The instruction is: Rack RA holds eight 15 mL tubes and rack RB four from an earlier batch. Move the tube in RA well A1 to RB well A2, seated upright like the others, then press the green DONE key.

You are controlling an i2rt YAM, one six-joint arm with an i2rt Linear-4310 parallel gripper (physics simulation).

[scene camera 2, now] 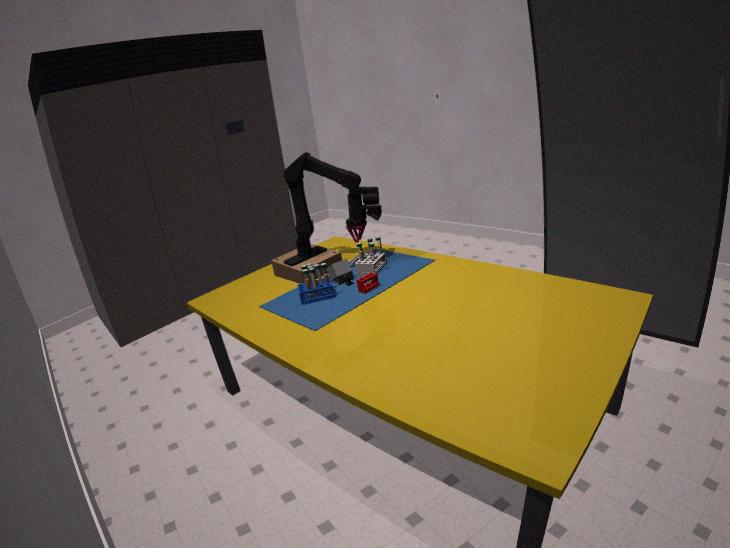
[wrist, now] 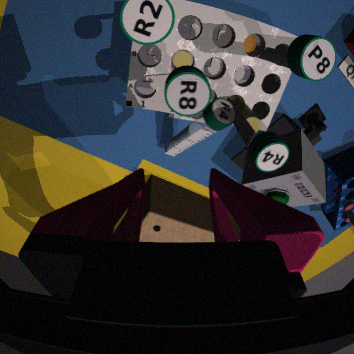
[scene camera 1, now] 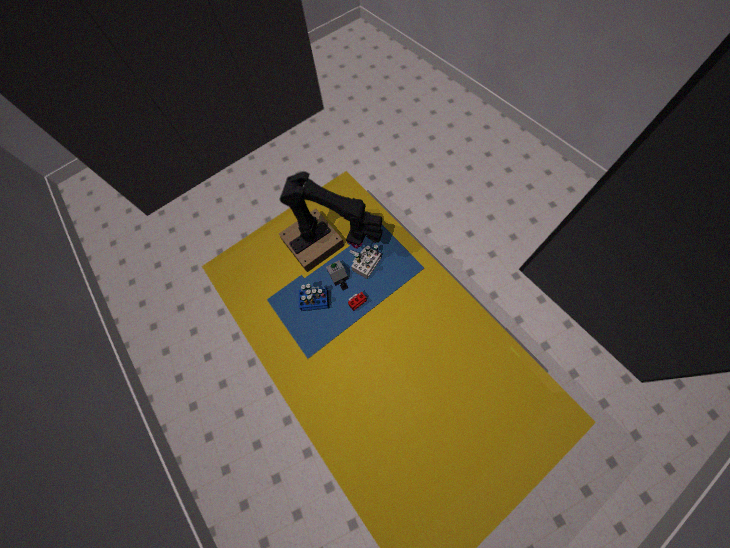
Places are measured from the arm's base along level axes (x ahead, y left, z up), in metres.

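Pixels of known places: gripper, fingertip midpoint: [scene camera 2: 357,241] [wrist: 176,176] [scene camera 1: 357,244]; arm's base at its link origin: [scene camera 2: 305,256] [scene camera 1: 310,237].
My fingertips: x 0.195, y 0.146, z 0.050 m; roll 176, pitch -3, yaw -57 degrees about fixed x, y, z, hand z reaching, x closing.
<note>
Ahead of a thing's pixels: the offset from my fingertips to its middle. "pt": to the spot under its first point. Level surfaces: height alone.
My gripper [scene camera 1: 355,244] [scene camera 2: 356,239] [wrist: 176,176] is open, with nothing between its magenta fingers. It hangs above and beside the white rack RB {dx +0.061, dy +0.001, dz -0.092 m} [scene camera 1: 360,271] [scene camera 2: 363,269] [wrist: 282,100], on the robot-base side. RB holds several green-capped tubes; the cap marked R8 {pt dx +0.048, dy +0.025, dz +0.008 m} [wrist: 188,94] covers the area of well A2 in the wrist view. A cap marked R4 {pt dx +0.045, dy -0.035, dz +0.008 m} [wrist: 272,156] leans outward in that view. The blue rack RA {dx +0.062, dy -0.300, dz -0.092 m} [scene camera 1: 313,306] [scene camera 2: 319,299] [wrist: 332,202] holds several upright tubes; its well labels are unreadable. The green DONE key {dx -0.002, dy -0.138, dz -0.053 m} [scene camera 1: 334,266] [wrist: 276,196] is on a grey box between the racks.
A red block [scene camera 1: 357,300] [scene camera 2: 367,282] lies toward the mat's outer edge. A white ruler {dx -0.004, dy -0.020, dz -0.078 m} [wrist: 189,137] lies beside RB. A small black object {pt dx +0.079, dy -0.145, dz -0.116 m} [scene camera 1: 344,284] [wrist: 314,120] is beside the grey box. The wooden robot base [scene camera 1: 313,259] [scene camera 2: 290,273] adjoins the blue mat {dz -0.117 m} [scene camera 1: 312,336] [scene camera 2: 315,318].
</note>
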